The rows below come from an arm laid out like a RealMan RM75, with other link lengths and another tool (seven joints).
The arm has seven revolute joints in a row. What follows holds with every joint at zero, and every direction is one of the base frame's.
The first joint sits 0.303 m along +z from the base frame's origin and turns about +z.
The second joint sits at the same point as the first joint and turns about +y.
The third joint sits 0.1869 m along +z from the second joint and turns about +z.
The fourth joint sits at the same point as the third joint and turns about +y.
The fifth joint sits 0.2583 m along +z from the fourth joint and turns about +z.
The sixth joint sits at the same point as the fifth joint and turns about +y.
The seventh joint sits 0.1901 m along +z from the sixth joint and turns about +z.
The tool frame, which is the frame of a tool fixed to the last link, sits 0.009 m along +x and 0.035 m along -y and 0.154 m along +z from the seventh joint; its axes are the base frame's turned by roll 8.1, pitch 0 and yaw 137.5 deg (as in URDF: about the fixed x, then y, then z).
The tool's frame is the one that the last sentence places.
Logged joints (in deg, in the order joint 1, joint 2, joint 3, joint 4, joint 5, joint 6, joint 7), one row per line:
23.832 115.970 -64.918 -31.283 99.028 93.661 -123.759
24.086 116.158 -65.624 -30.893 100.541 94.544 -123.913
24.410 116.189 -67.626 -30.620 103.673 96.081 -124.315
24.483 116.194 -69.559 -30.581 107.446 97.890 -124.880
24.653 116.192 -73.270 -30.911 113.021 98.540 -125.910
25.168 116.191 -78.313 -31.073 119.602 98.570 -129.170
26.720 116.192 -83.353 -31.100 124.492 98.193 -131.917
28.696 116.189 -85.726 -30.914 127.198 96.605 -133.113
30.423 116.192 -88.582 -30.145 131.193 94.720 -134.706
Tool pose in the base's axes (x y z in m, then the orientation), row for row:
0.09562 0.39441 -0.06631 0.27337 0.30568 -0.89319 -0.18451
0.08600 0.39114 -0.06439 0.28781 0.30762 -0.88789 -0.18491
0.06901 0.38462 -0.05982 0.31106 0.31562 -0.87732 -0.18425
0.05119 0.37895 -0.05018 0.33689 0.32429 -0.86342 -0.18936
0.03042 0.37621 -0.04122 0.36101 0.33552 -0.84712 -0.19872
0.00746 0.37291 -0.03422 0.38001 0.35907 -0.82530 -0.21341
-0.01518 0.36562 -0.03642 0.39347 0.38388 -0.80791 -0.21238
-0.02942 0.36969 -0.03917 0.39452 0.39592 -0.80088 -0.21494
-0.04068 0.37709 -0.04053 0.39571 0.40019 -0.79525 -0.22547
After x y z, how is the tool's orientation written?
As a quaternion, w x y z.
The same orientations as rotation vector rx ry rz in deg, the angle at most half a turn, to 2 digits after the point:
47.12 -137.68 -28.44
47.07 -135.87 -28.30
47.74 -132.70 -27.87
48.43 -128.96 -28.28
49.53 -125.06 -29.34
52.53 -120.75 -31.22
55.81 -117.46 -30.88
57.53 -116.38 -31.23
58.12 -115.50 -32.75

